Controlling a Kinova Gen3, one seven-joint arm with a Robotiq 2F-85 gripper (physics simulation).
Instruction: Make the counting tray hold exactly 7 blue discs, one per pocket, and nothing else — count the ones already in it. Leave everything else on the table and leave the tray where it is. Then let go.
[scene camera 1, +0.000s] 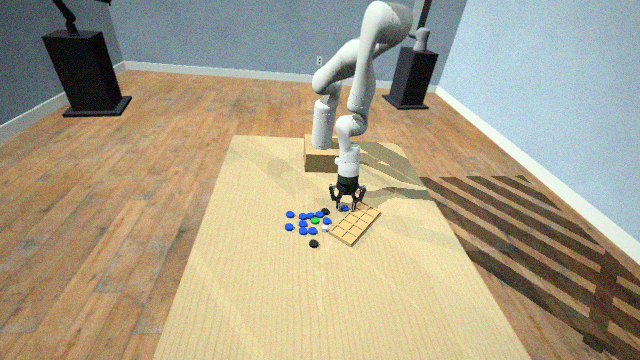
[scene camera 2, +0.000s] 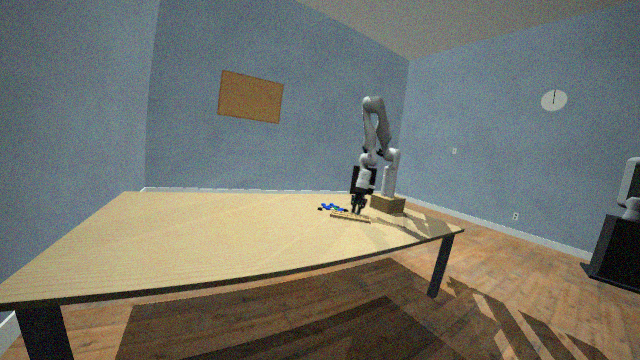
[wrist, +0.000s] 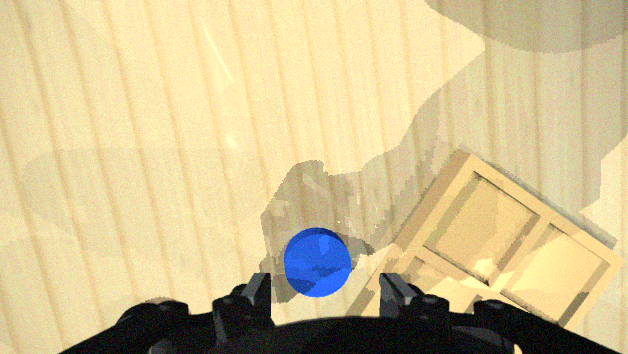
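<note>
The wooden counting tray lies at an angle on the table; no disc shows in the pockets visible in scene camera 1. My gripper is partly open, pointing down low over the table beside the tray's far end. A single blue disc lies on the table below and between the parted fingertips, not gripped. Several more blue discs lie loose left of the tray in scene camera 1, among them one blue disc near its edge and another blue disc farther left.
A green disc lies among the blue ones. One black disc is near the gripper, another black disc is nearer the camera. A small white piece lies close to the tray's left edge. The arm's wooden base block stands behind.
</note>
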